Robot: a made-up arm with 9 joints. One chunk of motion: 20 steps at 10 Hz.
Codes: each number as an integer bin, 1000 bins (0 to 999) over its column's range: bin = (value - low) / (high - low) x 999, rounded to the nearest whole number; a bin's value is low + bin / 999 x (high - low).
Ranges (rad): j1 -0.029..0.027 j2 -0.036..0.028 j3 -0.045..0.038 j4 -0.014..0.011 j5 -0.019..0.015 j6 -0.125..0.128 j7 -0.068..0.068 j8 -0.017..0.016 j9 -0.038..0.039
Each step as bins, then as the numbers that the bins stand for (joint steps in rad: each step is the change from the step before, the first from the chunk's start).
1 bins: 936 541 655 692 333 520 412 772 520
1 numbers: 0.02347 -0.00134 0.00942 0.00332 -0.00767 0.00669 -0.01191 0.00850 0.00208
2 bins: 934 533 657 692 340 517 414 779 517
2 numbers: 0.02336 -0.00185 0.00959 0.00332 -0.00743 0.00593 -0.01164 0.00873 0.00185
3 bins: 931 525 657 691 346 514 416 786 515
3 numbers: 0.02319 -0.00237 0.00959 0.00329 -0.00722 0.00517 -0.01137 0.00896 0.00169
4 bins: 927 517 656 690 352 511 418 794 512
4 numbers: 0.02296 -0.00288 0.00950 0.00327 -0.00702 0.00441 -0.01110 0.00923 0.00146
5 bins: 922 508 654 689 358 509 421 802 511
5 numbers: 0.02268 -0.00346 0.00934 0.00324 -0.00682 0.00391 -0.01069 0.00949 0.00139
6 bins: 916 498 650 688 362 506 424 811 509
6 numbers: 0.02235 -0.00410 0.00900 0.00322 -0.00668 0.00315 -0.01028 0.00979 0.00123
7 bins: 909 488 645 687 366 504 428 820 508
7 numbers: 0.02195 -0.00474 0.00859 0.00319 -0.00654 0.00264 -0.00973 0.01009 0.00116
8 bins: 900 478 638 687 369 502 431 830 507
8 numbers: 0.02145 -0.00538 0.00801 0.00319 -0.00644 0.00213 -0.00933 0.01042 0.00108
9 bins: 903 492 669 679 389 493 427 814 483
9 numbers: 0.02162 -0.00448 0.01058 0.00299 -0.00576 -0.00015 -0.00987 0.00989 -0.00077
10 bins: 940 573 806 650 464 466 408 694 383
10 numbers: 0.02369 0.00071 0.02196 0.00227 -0.00321 -0.00698 -0.01246 0.00592 -0.00848
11 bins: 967 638 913 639 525 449 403 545 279
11 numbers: 0.02521 0.00487 0.03085 0.00199 -0.00113 -0.01129 -0.01314 0.00100 -0.01650
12 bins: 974 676 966 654 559 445 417 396 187
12 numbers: 0.02560 0.00731 0.03526 0.00237 0.00003 -0.01230 -0.01123 -0.00392 -0.02359
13 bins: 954 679 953 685 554 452 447 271 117
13 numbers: 0.02448 0.00750 0.03418 0.00314 -0.00015 -0.01053 -0.00715 -0.00805 -0.02898
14 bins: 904 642 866 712 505 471 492 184 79
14 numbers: 0.02167 0.00513 0.02695 0.00382 -0.00181 -0.00572 -0.00102 -0.01092 -0.03191
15 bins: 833 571 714 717 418 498 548 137 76
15 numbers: 0.01769 0.00058 0.01432 0.00394 -0.00477 0.00112 0.00660 -0.01247 -0.03214
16 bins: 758 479 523 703 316 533 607 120 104
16 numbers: 0.01349 -0.00531 -0.00155 0.00359 -0.00825 0.00998 0.01463 -0.01304 -0.02998
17 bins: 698 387 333 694 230 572 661 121 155
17 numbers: 0.01013 -0.01121 -0.01733 0.00337 -0.01117 0.01986 0.02199 -0.01300 -0.02605
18 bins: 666 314 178 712 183 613 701 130 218
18 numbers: 0.00833 -0.01588 -0.03021 0.00382 -0.01277 0.03024 0.02743 -0.01271 -0.02120
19 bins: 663 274 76 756 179 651 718 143 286
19 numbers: 0.00817 -0.01845 -0.03869 0.00492 -0.01291 0.03987 0.02975 -0.01228 -0.01596
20 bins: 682 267 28 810 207 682 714 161 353
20 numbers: 0.00923 -0.01889 -0.04267 0.00627 -0.01195 0.04772 0.02920 -0.01168 -0.01079
